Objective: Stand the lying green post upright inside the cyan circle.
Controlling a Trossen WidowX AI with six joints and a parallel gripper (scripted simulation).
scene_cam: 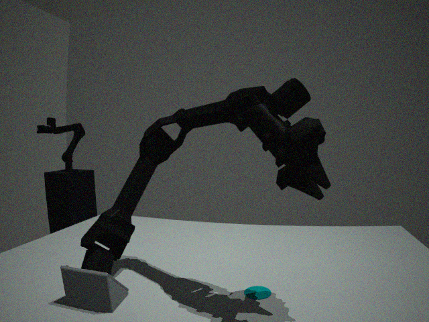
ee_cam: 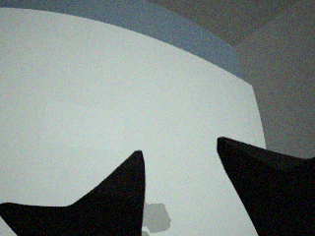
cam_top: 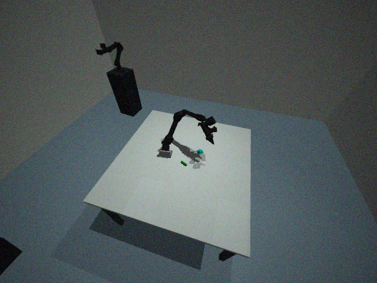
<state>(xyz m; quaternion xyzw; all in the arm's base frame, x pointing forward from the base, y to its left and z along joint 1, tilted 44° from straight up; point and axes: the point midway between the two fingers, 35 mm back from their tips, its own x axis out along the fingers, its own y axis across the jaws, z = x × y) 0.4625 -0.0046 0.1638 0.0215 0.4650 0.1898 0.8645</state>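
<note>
My gripper tip is now 22 cm past the green post, 15 cm to the left of it and 23 cm above it. Also, from my gripper tip: cyan circle: 13 cm behind, 6 cm to the left, 24 cm below.
</note>
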